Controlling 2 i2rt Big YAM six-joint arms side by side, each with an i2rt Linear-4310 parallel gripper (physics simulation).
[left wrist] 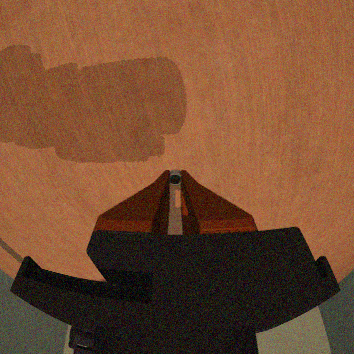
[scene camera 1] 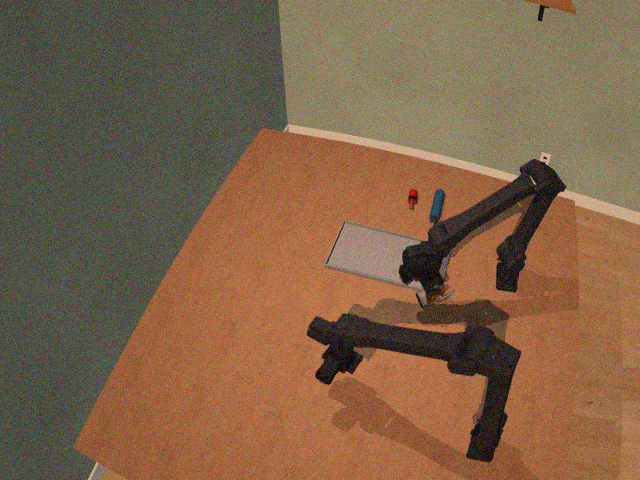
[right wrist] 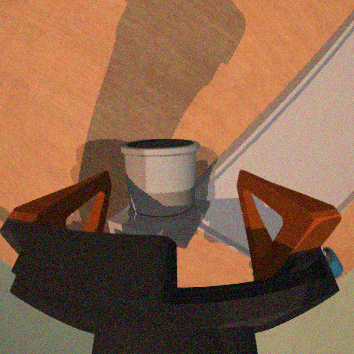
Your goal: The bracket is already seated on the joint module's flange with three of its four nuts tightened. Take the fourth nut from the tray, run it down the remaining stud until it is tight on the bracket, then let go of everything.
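Places are measured from the left arm's base along level axes (x right, y down, z ahead), in metres.
Where they show: left gripper, fingertip midpoint: (left wrist: 174, 177) (scene camera 1: 341, 370); right gripper, fingertip midpoint: (scene camera 1: 423, 292) (right wrist: 173, 177); left arm's base, link origin: (scene camera 1: 482, 443); right arm's base, link origin: (scene camera 1: 506, 278).
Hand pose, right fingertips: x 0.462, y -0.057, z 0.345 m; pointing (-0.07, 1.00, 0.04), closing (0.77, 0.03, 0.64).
Each offset is from my right fingertips to the top centre of the thing.
The white cylindrical joint module @[dx +0.004, dy -0.018, dz -0.022 m] (right wrist: 165, 172) stands on the table with its dark round end up. A grey angular part, apparently the bracket @[dx +0.033, dy -0.033, dz -0.055 m] (right wrist: 172, 229), is at its base. Studs and tightened nuts cannot be made out. My right gripper (right wrist: 173, 177) (scene camera 1: 435, 295) is open, its orange fingers apart on either side of the module, holding nothing. My left gripper (left wrist: 174, 177) is shut on a small grey piece with a dark round hole, apparently the nut @[dx -0.355, dy +0.003, dz +0.160 m] (left wrist: 175, 178), above the table away from the module. Its fingers are hidden in the scene view.
The pale tray @[dx +0.147, dy +0.041, dz +0.154 m] (scene camera 1: 361, 274) (right wrist: 310, 125) lies beside the module, partly under the right arm. A red-handled tool @[dx +0.442, dy +0.023, dz +0.144 m] (scene camera 1: 413, 195) and a blue-handled tool @[dx +0.413, dy +0.016, dz +0.040 m] (scene camera 1: 437, 204) (right wrist: 333, 263) lie beyond it. The left arm (scene camera 1: 408, 341) stretches across the near table.
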